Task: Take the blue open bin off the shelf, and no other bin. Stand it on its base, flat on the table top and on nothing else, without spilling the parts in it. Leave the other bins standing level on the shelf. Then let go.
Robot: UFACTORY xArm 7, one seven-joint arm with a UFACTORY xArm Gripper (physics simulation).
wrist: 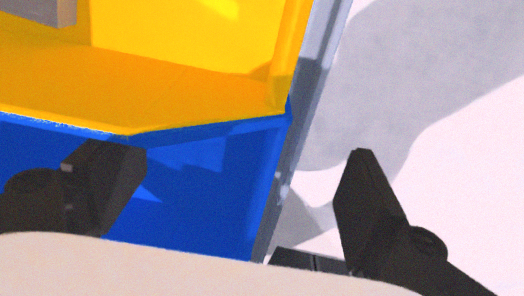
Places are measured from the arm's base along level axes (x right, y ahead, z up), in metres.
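Pixels of known places: gripper, fingertip midpoint: (pixel 244 159).
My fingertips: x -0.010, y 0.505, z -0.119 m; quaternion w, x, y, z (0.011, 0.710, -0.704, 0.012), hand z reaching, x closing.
Observation:
For each thing: its top centre in the pictures, then the offset to it from my fingertips. "spot": a spot on its surface instead. Level surfaces: height alone.
- blue bin at its top centre: (pixel 58 229) dy +0.070, dx -0.030, dz +0.025 m
- shelf's side post at a spot on its surface: (pixel 311 82) spot: dy -0.029, dx +0.024, dz -0.046 m
- yellow bin at a spot on its surface: (pixel 125 85) spot: dy +0.051, dx +0.022, dz -0.006 m
- grey block at a spot on its surface: (pixel 55 14) spot: dy +0.093, dx +0.040, dz -0.032 m
- dark grooved bar at a spot on its surface: (pixel 300 260) spot: dy -0.057, dx -0.120, dz -0.046 m
- pale surface at its surface level: dz -0.056 m
The blue bin (pixel 200 205) stands in the shelf, directly under a yellow bin, at the lower left and middle of the wrist view. Its upper edge and inside show; its lower part is hidden behind the pale curved shape along the bottom of the view. No loose parts can be made out in the visible part of it. My gripper (pixel 244 159) is wide open with nothing between the fingers. The left finger is in front of the blue bin, overlapping its inside in the view. The right finger is to the right of the shelf's side post (pixel 311 82), over the pale surface.
The yellow bin (pixel 125 85) sits above the blue bin and holds a grey block (pixel 55 14). A dark grooved bar (pixel 300 260) shows at the bottom, between the shelf post and the right finger. Shadows fall on the pale surface (pixel 465 165) at the right.

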